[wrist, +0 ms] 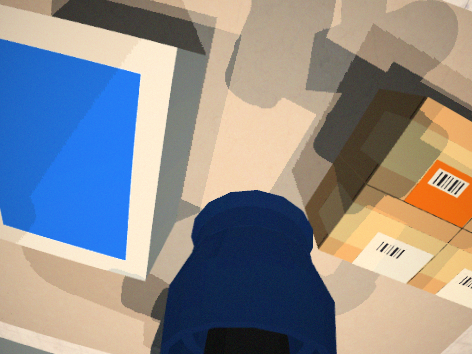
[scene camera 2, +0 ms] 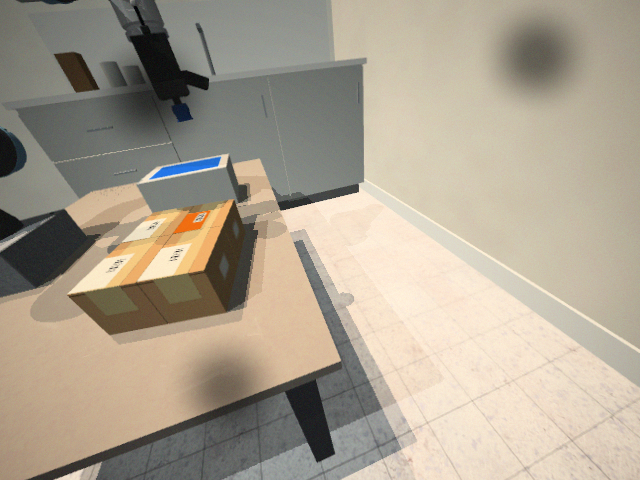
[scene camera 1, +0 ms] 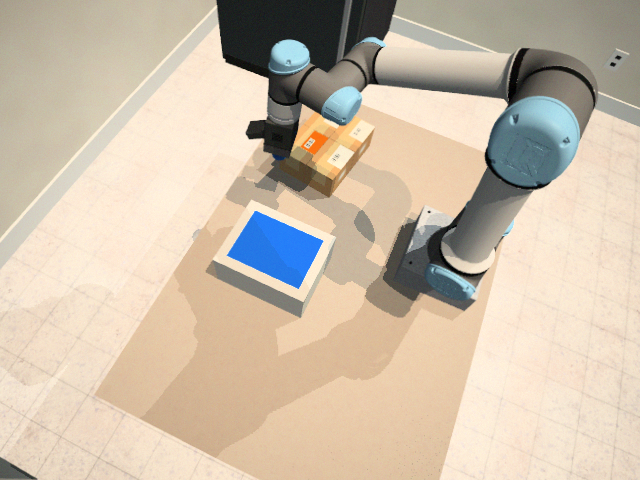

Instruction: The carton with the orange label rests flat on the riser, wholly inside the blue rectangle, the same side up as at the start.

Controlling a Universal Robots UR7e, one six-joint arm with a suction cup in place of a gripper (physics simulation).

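Frame: origin at the arm's base, x ahead, y left, z up, level; centimetres.
Seen in the pictures: hand at its tool point: (wrist: 251, 243) (scene camera 2: 185, 120).
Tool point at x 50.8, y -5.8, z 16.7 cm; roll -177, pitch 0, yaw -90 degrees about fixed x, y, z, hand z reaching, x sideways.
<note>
Offsets run from my tool point to a thing's top centre. "*": to the spot under its first point. Level surfaces: height alone.
The carton with the orange label {* dx -5.0, dy -20.0, dz -16.5 cm} (scene camera 1: 312, 143) (scene camera 2: 192, 222) (wrist: 425, 192) lies flat, label up, in a close block with several white-labelled cartons {dx -11.6, dy -16.1, dz -16.5 cm} (scene camera 1: 338, 156) (scene camera 2: 168, 260) (wrist: 392, 250). White-labelled cartons adjoin it on two sides. A pale riser {dx -4.4, dy +18.5, dz -13.7 cm} (scene camera 1: 258, 286) (scene camera 2: 191, 191) (wrist: 155, 125) stands apart from the block, with a bare blue rectangle {dx -4.4, dy +18.5, dz -13.7 cm} (scene camera 1: 276, 248) (scene camera 2: 186, 167) (wrist: 75, 150) on top. My gripper (scene camera 1: 278, 156) (scene camera 2: 182, 113) (wrist: 252, 210), a dark blue suction cup, points down with nothing on it. It hangs high above the table, between riser and block in the wrist view.
The cartons and riser stand on a tan table {dz -25.7 cm} (scene camera 1: 310, 413) (scene camera 2: 155, 372). The arm's grey base block (scene camera 1: 421, 258) (scene camera 2: 46, 253) stands beside them. A dark cabinet (scene camera 1: 284, 25) is behind the table; grey cabinets (scene camera 2: 320, 124) show in scene camera 2.
</note>
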